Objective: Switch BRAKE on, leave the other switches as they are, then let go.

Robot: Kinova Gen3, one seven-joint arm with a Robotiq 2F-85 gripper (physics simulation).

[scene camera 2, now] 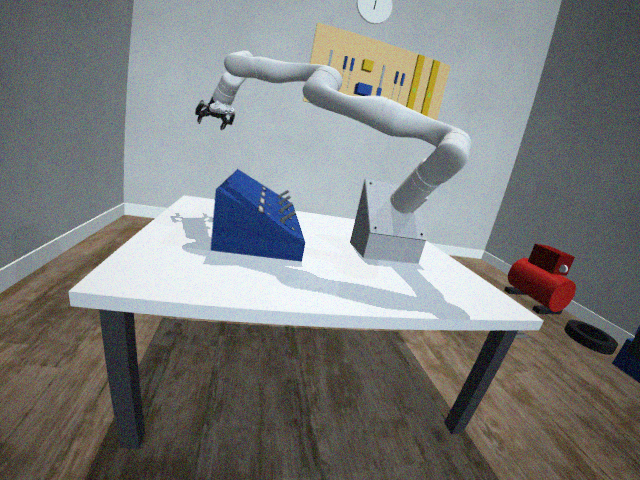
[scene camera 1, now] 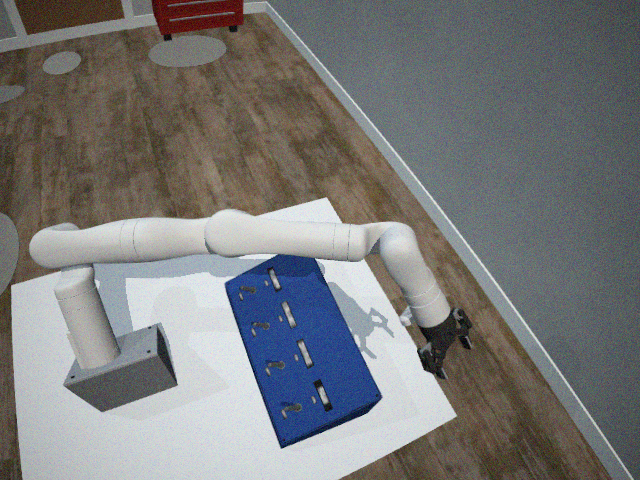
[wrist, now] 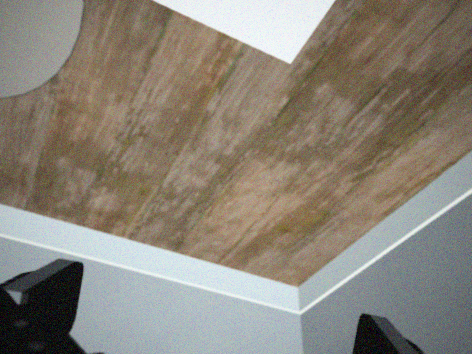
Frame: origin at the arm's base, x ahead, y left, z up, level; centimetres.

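Where they show: gripper, fingertip midpoint: [scene camera 2: 210, 125] [scene camera 1: 456, 362] [wrist: 216, 318]; arm's base, origin of the base link: [scene camera 2: 401, 202] [scene camera 1: 102, 359].
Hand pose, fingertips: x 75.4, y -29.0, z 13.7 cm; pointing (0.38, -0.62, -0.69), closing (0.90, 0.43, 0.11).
Each offset is from my fingertips to the top centre of the thing. "*": to the spot under its first point. Level surfaces: height alone.
A blue sloped switch box [scene camera 1: 338, 356] [scene camera 2: 248, 235] stands on the white table. Several small grey levers stick out in a row along its lower face, such as the nearest lever @[dx -34.1, dy +7.1, dz -19.9 cm] [scene camera 1: 292, 408] in scene camera 1. Beside them is a row of dark slots with pale inserts, such as the end slot @[* dx -25.8, dy +7.5, dz -20.8 cm] [scene camera 1: 323, 395]. No label is readable, so I cannot tell which switch is BRAKE or how each is set. My gripper [scene camera 1: 455, 361] [scene camera 2: 211, 124] [wrist: 216, 318] is open and empty, high above the box and out to its far side from the arm's base, touching nothing.
The arm's grey base block [scene camera 1: 139, 382] [scene camera 2: 392, 246] stands on the white table @[dz -32.8 cm] [scene camera 1: 206, 444] [scene camera 2: 180, 289] [wrist: 270, 30], across from the box's lever side. In scene camera 1 the forearm [scene camera 1: 289, 237] passes above one end of the box. Grey walls stand beyond the table.
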